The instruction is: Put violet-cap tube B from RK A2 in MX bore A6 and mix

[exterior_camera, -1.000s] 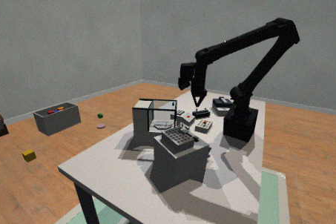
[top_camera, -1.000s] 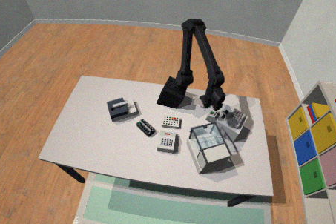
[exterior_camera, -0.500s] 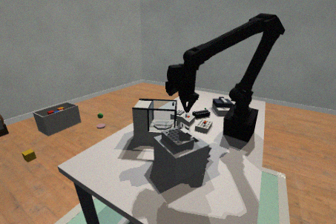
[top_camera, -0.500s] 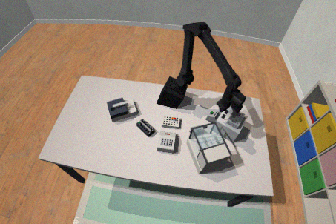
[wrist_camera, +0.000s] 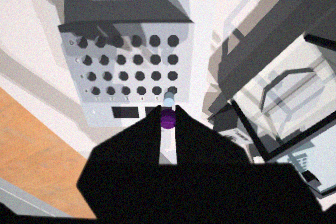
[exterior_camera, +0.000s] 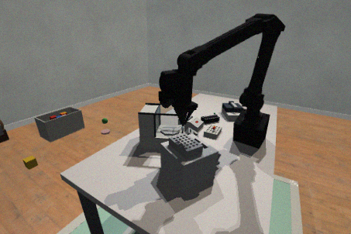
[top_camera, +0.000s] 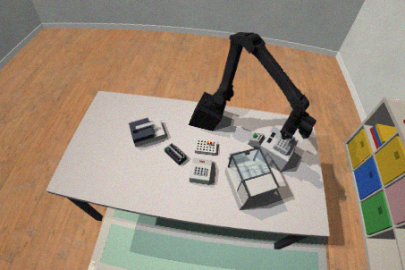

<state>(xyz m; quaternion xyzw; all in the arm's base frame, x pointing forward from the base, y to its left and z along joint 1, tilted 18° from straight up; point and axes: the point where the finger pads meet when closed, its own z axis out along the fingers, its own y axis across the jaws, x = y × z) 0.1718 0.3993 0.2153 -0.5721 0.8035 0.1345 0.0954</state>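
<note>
Now: hand 3 cm past the mixer block, 3 cm to the right of it and 8 cm above it. The rest, counted from my hand: green start key 9 cm behind, 14 cm to the right, 17 cm below; tube B 2 cm below; print key 7 cm ahead, 23 cm to the right, 17 cm below.
</note>
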